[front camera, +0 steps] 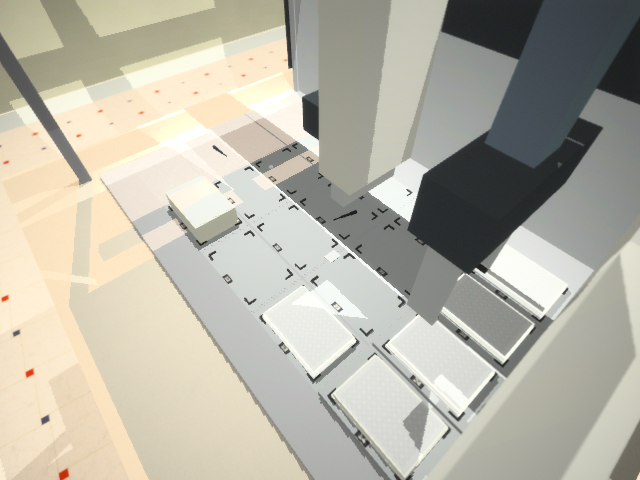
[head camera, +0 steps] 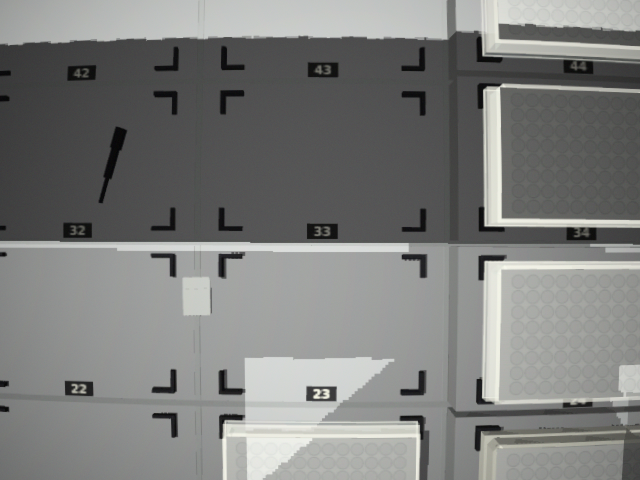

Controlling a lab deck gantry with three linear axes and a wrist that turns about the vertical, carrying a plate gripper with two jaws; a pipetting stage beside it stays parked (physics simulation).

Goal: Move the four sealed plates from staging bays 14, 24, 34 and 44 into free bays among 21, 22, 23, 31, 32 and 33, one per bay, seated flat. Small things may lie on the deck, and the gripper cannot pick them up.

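Places are measured from the robot's base along level axes (x ahead, y left, z up), in metres.
Where they show: gripper, fingertip midpoint: [front camera: 449, 286]; robot's base, link origin: [front camera: 170, 207].
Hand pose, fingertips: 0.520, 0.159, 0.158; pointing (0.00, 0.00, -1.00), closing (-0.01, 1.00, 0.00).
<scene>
Each offset is from my fingertips to the top centre of the thing, as dx, dy, dz. "spot": to the spot under its first point.
Four pale sealed plates sit flat in the staging column: bay 14 @(spot: +0.040, -0.118, -0.129) [front camera: 390, 413] [head camera: 563, 465], bay 24 @(spot: +0.040, -0.011, -0.130) [front camera: 442, 359] [head camera: 573, 330], bay 34 @(spot: +0.046, +0.095, -0.129) [front camera: 488, 317] [head camera: 573, 155] and bay 44 @(spot: +0.052, +0.207, -0.129) [front camera: 529, 279] [head camera: 568, 12]. My gripper [front camera: 457, 295] is open and empty, its jaws wide apart above the staging plates near bays 24 and 34. Its body hides part of the rear jaw, and its exact height is unclear. The jaws do not show in the head view. Bays 23 @(spot: -0.129, -0.007, -0.158) [head camera: 320, 320] and 33 @(spot: -0.130, +0.098, -0.158) [head camera: 320, 160] hold no plate.
Another plate @(-0.128, -0.116, -0.144) [front camera: 310, 330] [head camera: 320, 457] sits in bay 13. A tall pale block @(-0.456, -0.116, -0.116) [front camera: 203, 209] stands at the far left. A dark slender tool @(-0.268, +0.094, -0.151) [front camera: 345, 214] [head camera: 112, 162] lies in bay 32. A small pale square @(spot: -0.210, +0.008, -0.157) [front camera: 332, 256] [head camera: 196, 296] lies between bays 22 and 23. The pipetting stage [front camera: 361, 93] stands behind.
</scene>
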